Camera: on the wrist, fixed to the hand. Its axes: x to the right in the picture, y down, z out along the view.
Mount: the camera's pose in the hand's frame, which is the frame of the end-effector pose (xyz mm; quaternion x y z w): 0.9 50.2 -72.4 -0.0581 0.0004 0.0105 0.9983
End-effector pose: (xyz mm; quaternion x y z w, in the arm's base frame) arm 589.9 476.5 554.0 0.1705 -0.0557 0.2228 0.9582
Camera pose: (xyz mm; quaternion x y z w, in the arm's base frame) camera 570.5 544.6 501.6 0.1139 -0.0700 0.2293 0.9641
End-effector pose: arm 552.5 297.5 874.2 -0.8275 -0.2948 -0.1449 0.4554
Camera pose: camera 586.4 216.4 880.4 -0.8555 -0.2770 -0.1573 0.4082
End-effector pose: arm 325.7 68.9 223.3 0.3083 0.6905 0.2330 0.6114
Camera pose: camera 261.2 108.7 268.2 0.2794 0.6728 0.2793 0.6255
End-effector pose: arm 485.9 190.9 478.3 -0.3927 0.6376 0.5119 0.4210
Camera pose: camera 429.1 128.0 502.4 -0.4100 0.6110 0.5523 0.3918
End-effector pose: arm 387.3 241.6 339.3 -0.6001 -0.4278 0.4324 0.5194
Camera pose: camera 460.5 219.4 295.6 -0.6339 -0.4457 0.4120 0.4793
